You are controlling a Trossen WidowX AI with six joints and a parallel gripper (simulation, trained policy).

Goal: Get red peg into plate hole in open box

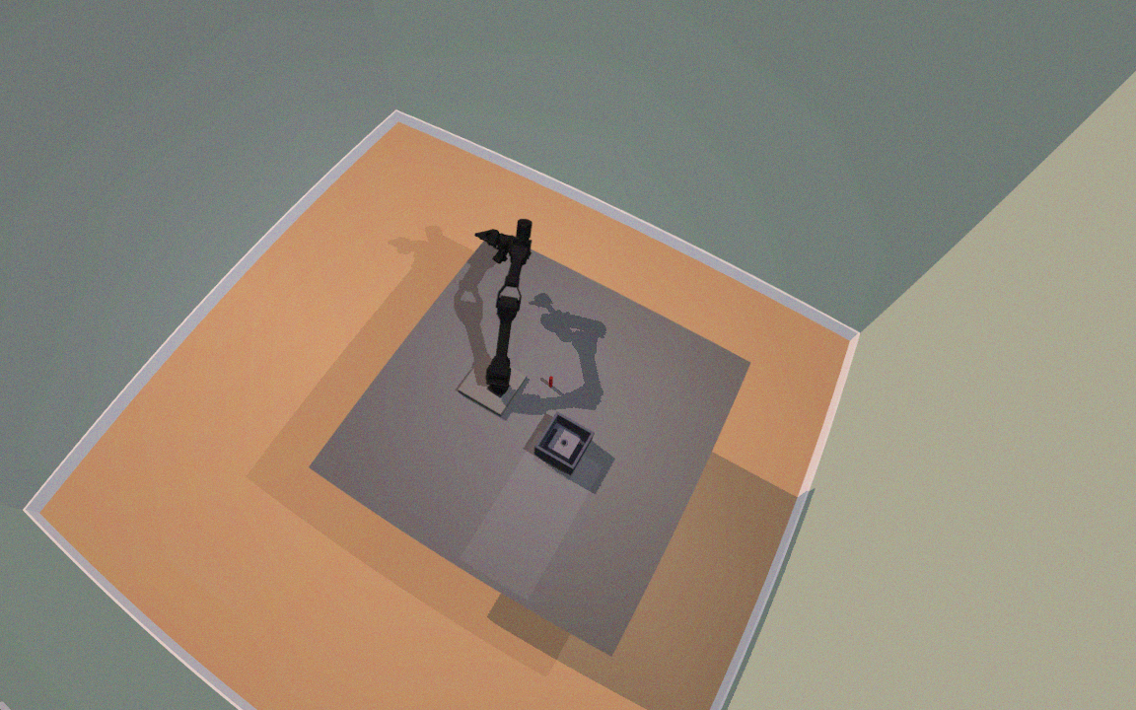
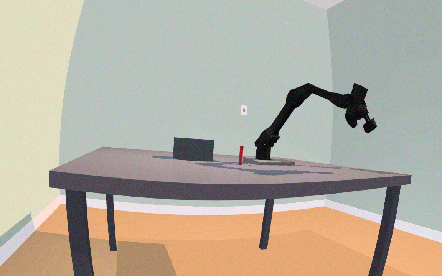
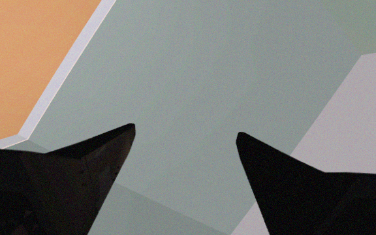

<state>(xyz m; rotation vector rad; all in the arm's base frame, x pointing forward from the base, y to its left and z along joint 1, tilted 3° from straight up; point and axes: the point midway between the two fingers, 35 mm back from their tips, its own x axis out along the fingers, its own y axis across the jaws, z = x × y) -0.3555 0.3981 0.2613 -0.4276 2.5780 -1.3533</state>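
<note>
My gripper tip is 540 mm short of the red peg, 270 mm to the left of it and 220 mm above it. Also, from my gripper tip: dark box 720 mm ahead, 460 mm to the right, 240 mm below.
</note>
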